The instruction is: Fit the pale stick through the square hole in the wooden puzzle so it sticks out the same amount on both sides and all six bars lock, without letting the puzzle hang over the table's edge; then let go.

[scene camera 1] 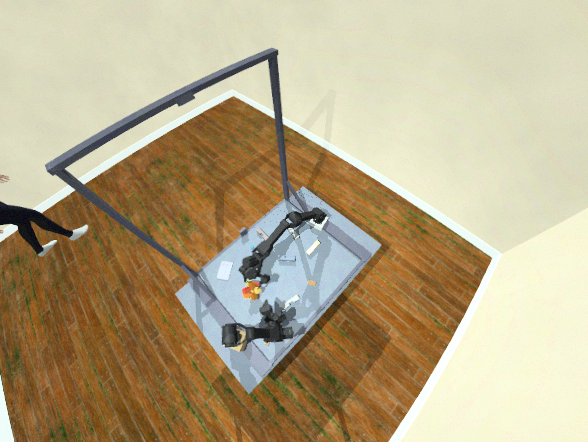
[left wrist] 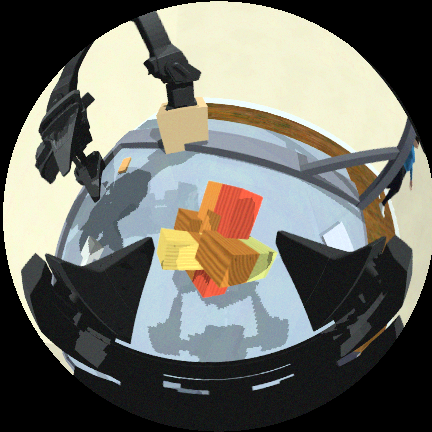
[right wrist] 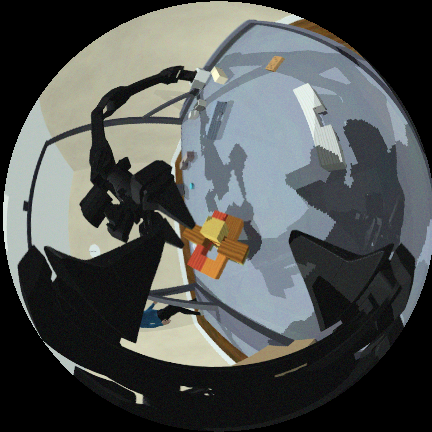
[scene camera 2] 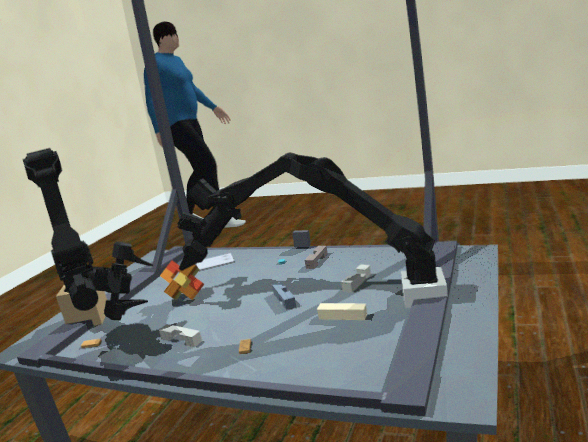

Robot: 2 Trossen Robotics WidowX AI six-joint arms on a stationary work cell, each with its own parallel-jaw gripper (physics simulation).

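The pale stick, a plain cream bar, lies flat on the table near the left arm's base, away from both grippers. The wooden puzzle, a cross of orange, red, yellow and brown bars, rests tilted on the table; a small square gap shows in it in the right wrist view. My left gripper is open, its fingertips at either side of the puzzle, not clamped. My right gripper is open and empty, above the table, fingers facing the puzzle.
A white notched bar and two small orange blocks lie nearer the front rail. A blue-grey bar, a brownish bar and a grey-white bar lie farther back. A white plate lies behind the puzzle.
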